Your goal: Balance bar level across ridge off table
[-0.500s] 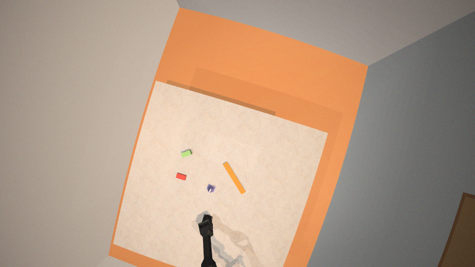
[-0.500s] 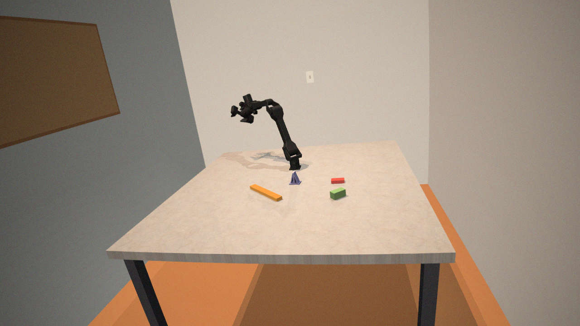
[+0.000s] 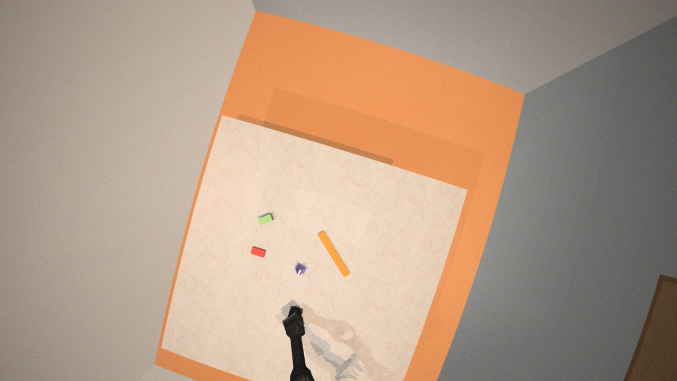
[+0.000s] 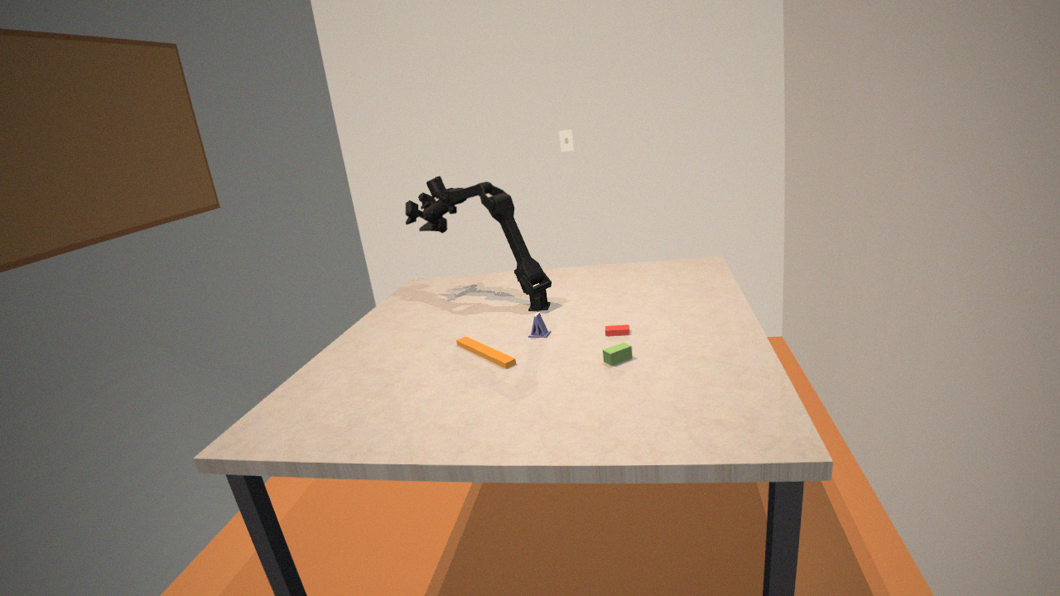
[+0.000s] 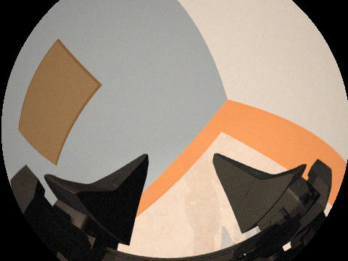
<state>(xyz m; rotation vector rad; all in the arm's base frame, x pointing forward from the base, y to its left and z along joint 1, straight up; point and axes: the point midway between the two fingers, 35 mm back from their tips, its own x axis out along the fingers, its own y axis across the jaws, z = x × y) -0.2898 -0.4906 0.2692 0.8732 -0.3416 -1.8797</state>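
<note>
Now: gripper tip 65 cm short of the long orange bar, 42 cm to the right of it and 25 cm above it. From my gripper tip the other things lie so: green block (72 cm ahead, 79 cm to the left, 24 cm below); then red block (55 cm ahead, 78 cm to the left, 25 cm below).
</note>
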